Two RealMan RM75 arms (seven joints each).
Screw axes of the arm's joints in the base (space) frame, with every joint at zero. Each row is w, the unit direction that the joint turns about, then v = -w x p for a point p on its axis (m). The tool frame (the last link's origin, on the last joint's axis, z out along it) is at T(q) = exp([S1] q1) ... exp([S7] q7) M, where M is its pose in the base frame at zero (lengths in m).
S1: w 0 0 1 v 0.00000 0.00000 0.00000
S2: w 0 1 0 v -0.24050 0.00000 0.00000
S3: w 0 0 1 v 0.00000 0.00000 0.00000
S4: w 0 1 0 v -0.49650 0.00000 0.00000
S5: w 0 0 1 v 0.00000 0.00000 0.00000
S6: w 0 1 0 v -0.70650 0.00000 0.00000
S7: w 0 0 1 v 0.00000 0.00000 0.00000
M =
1 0 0 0.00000
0 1 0 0.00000
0 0 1 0.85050
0 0 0 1
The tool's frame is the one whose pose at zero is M.
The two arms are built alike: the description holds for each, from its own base.
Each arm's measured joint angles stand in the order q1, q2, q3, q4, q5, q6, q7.
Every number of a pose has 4 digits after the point. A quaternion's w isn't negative.
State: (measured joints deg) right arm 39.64 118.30 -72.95 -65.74 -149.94 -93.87 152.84; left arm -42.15 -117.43 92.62 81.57 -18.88 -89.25 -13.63
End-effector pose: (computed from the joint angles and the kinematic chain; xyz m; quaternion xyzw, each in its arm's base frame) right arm 0.2015 0.3576 -0.0003 -0.8659 0.4409 -0.1973 0.1302; left arm -0.1330 0.3730 -0.0028 -0.7808 -0.4972 0.1713 0.3373
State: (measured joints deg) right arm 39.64 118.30 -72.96 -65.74 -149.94 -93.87 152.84; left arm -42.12 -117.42 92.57 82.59 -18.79 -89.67 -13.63
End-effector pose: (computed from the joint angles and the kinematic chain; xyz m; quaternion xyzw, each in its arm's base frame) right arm 0.2015 0.3576 -0.0003 -0.8659 0.4409 -0.1973 0.1302; left arm -0.1298 0.3725 -0.0009 -0.7829 -0.4939 0.1682 0.3390
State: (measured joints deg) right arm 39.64 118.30 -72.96 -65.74 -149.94 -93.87 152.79; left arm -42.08 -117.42 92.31 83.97 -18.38 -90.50 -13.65
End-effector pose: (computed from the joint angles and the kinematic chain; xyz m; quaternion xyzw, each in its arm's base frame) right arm 0.2015 0.3576 -0.0003 -0.8661 0.4405 -0.1974 0.1301; left arm -0.1263 0.3717 0.0027 -0.7837 -0.4907 0.1655 0.3430
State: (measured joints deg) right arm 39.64 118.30 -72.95 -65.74 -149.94 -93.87 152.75; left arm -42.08 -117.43 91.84 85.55 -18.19 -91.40 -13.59
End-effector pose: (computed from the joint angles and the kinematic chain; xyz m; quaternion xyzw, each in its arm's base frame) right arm 0.2015 0.3576 -0.0003 -0.8662 0.4403 -0.1974 0.1301; left arm -0.1217 0.3709 0.0069 -0.7854 -0.4877 0.1605 0.3458
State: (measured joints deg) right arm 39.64 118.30 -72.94 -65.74 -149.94 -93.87 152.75; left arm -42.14 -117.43 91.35 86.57 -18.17 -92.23 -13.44
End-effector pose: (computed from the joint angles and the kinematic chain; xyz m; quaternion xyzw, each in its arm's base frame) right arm 0.2015 0.3576 -0.0002 -0.8662 0.4403 -0.1973 0.1301; left arm -0.1188 0.3701 0.0102 -0.7863 -0.4866 0.1580 0.3465
